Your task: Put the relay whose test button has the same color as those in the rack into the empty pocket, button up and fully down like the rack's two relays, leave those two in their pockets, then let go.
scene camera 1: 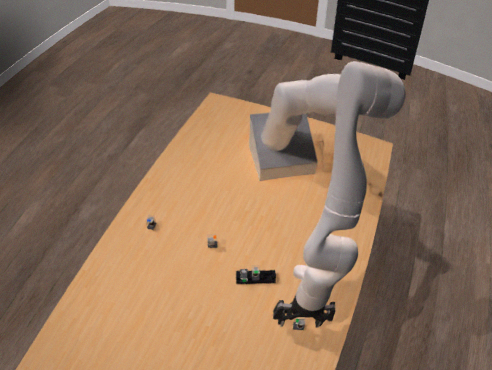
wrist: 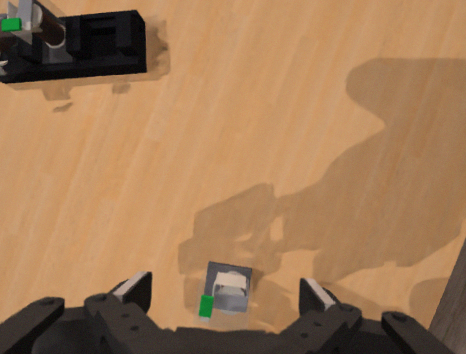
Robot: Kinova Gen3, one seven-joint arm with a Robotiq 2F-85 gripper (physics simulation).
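Where they show: gripper, fingertip midpoint: (scene camera 1: 299,324) (wrist: 225,291); arm's base, origin of the base link: (scene camera 1: 275,137).
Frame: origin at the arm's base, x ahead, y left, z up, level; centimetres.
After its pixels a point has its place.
The loose relay with a green test button (scene camera 1: 299,324) @(y 22.8, x 57.7, z -6.0 cm) (wrist: 231,290) @(y 23.0, x 55.7, z -5.9 cm) stands on the table near its right edge. My gripper (scene camera 1: 299,322) @(y 22.8, x 56.8, z -7.9 cm) (wrist: 225,291) @(y 22.8, x 56.8, z -7.9 cm) is open and empty above it, and in the wrist view the relay shows between the two spread fingers, green button toward the lower left. The black rack (scene camera 1: 270,277) @(y 11.5, x 44.1, z -9.8 cm) (wrist: 136,55) @(y 12.9, x 44.8, z -9.0 cm) lies left of the gripper. Two relays with green buttons, one at the left end (scene camera 1: 243,275) @(y 5.1, x 48.0, z -5.8 cm) and one in the middle (scene camera 1: 256,273) @(y 8.1, x 46.6, z -5.5 cm) (wrist: 42,30) @(y 8.9, x 45.8, z -6.2 cm), sit in it. Its right pocket is empty.
A relay with an orange button (scene camera 1: 212,242) @(y -6.5, x 40.1, z -6.8 cm) lies left of the rack on the wooden table (scene camera 1: 190,310) @(y -5.3, x 60.8, z -10.2 cm). A relay with a blue button (scene camera 1: 151,223) @(y -25.4, x 40.2, z -6.5 cm) lies farther left. The arm's grey base block (scene camera 1: 287,171) @(y 6.2, x 6.3, z -7.3 cm) stands at the back of the table.
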